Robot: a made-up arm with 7 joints.
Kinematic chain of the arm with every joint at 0, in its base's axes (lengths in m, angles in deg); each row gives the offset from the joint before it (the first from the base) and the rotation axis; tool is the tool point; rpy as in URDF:
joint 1: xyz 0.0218 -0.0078 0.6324 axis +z
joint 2: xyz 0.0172 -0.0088 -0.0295 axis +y
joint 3: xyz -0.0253 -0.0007 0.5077 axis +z
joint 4: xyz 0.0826 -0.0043 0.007 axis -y
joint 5: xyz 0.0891 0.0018 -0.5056 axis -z
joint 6: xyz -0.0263 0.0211 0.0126 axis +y
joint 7: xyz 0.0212 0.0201 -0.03 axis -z
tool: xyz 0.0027 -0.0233 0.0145 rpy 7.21 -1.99 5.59
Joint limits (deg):
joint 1: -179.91..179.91
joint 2: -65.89..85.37
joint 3: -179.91..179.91
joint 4: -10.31..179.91
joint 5: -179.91..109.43
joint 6: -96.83..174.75
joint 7: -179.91..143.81
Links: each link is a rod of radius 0.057 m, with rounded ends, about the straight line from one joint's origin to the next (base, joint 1, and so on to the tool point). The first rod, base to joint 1, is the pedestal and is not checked.
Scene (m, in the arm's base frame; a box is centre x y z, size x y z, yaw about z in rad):
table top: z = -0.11
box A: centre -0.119 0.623 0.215 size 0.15 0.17 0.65 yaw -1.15
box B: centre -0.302 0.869 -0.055 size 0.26 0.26 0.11 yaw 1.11
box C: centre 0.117 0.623 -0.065 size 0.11 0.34 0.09 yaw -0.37
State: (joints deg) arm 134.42 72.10 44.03 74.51 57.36 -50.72 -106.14
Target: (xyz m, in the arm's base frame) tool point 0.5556 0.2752 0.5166
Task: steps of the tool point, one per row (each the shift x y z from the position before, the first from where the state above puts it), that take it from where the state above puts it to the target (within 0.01 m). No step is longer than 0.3 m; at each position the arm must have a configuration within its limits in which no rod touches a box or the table.
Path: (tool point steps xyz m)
1: 0.0854 -0.0634 -0.0367
2: 0.0949 -0.0590 -0.0097
3: 0.1006 -0.0488 0.0159
4: 0.1027 -0.0331 0.0382
5: 0.1013 -0.0130 0.0551
6: 0.0976 0.0102 0.0655
7: -0.0395 0.0679 -0.0834
8: 0.0188 0.1180 -0.0749
9: 0.0993 0.1301 -0.0434
10: 0.1757 0.0917 0.0056
11: 0.2181 0.0081 0.0627
12: 0.2043 -0.0972 0.1164

